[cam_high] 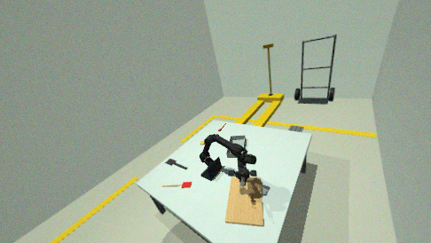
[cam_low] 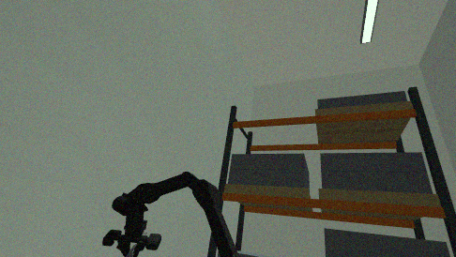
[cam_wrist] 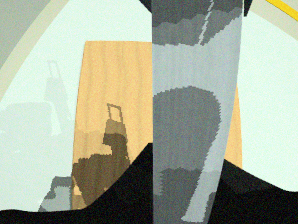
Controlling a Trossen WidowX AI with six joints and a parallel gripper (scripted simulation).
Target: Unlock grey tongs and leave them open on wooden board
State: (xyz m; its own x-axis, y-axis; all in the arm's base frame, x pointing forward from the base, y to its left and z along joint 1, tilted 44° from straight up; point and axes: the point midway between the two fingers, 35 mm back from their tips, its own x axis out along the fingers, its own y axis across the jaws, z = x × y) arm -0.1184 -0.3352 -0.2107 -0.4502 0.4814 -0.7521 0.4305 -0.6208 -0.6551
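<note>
Right now my gripper tip is 1 cm short of the wooden board, 2 cm to the right of it and 15 cm above it. Also, from my gripper tip: red-headed tool (13 cm behind, 59 cm to the left, 15 cm below); grey roasting tin (51 cm ahead, 35 cm to the left, 13 cm below); black tool (5 cm ahead, 86 cm to the left, 15 cm below).
</note>
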